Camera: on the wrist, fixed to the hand. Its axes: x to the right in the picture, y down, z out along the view.
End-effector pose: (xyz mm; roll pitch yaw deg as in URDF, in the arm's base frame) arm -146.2 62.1 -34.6 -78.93 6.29 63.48
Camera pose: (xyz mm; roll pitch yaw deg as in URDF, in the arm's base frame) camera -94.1 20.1 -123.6 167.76 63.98 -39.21
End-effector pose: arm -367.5 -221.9 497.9 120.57 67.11 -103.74
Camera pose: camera -359.7 -323.2 543.6 89.45 -22.61 -97.41
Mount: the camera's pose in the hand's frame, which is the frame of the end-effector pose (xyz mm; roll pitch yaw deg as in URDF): -4.5 75.8 -81.5 1.79 36.41 89.81
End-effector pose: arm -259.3 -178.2 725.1 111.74 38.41 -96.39
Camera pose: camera -218.5 -242.1 806.7 74.24 -49.15 -73.61
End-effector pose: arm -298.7 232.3 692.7 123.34 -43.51 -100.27
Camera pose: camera -258.8 304.0 768.0 -84.86 -46.56 75.26
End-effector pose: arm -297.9 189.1 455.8 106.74 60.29 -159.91
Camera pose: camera -354.9 108.4 507.3 81.05 -27.67 -137.57
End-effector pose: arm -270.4 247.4 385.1 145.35 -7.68 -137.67
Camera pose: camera -267.0 272.2 493.7 -155.92 -69.67 111.46
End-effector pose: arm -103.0 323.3 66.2 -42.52 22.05 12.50
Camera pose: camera -148.0 314.1 -35.3 66.40 65.59 164.82
